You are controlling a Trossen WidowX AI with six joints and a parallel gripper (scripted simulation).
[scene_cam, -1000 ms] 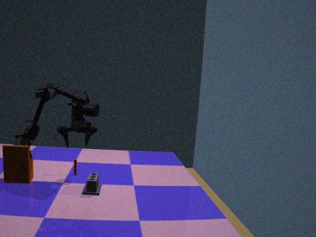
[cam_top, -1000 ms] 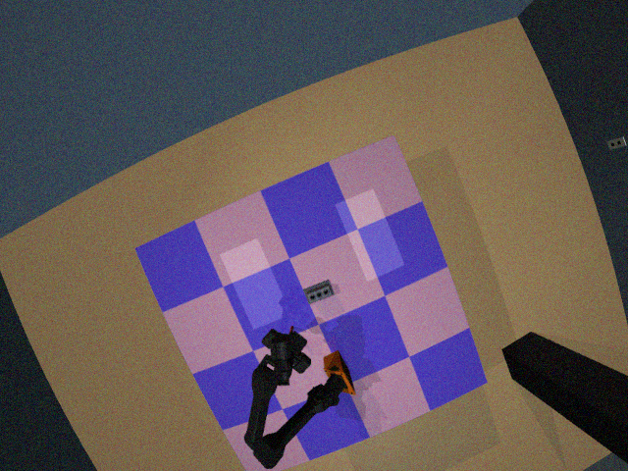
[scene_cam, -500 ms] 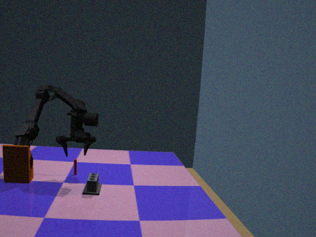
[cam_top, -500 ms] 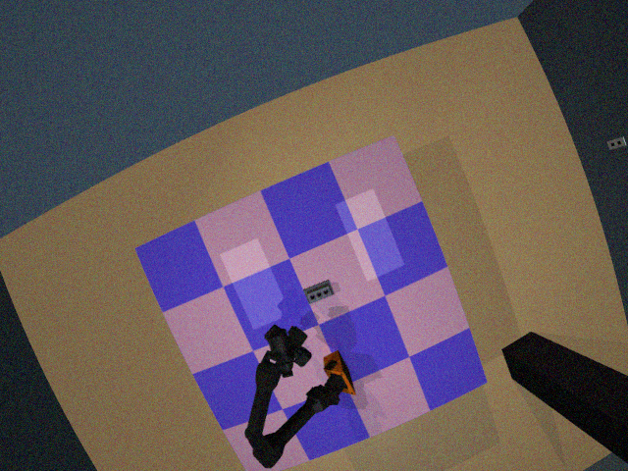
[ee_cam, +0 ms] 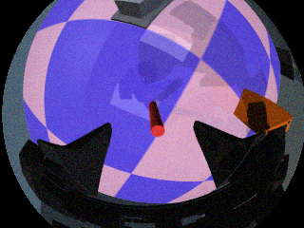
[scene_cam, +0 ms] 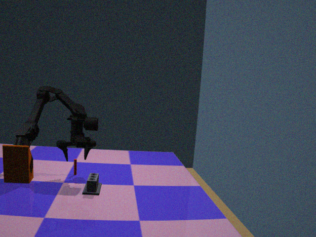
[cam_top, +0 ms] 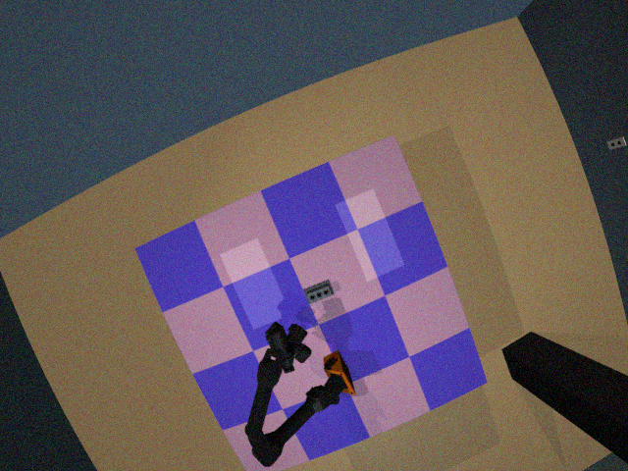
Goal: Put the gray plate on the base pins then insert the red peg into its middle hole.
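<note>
My gripper tip is now 30 mm above the red peg. Round my gripper tip: gray base (90 mm ahead, 180 mm to the right, 70 mm below); then gray plate (90 mm ahead, 180 mm to the right, 30 mm below).
</note>
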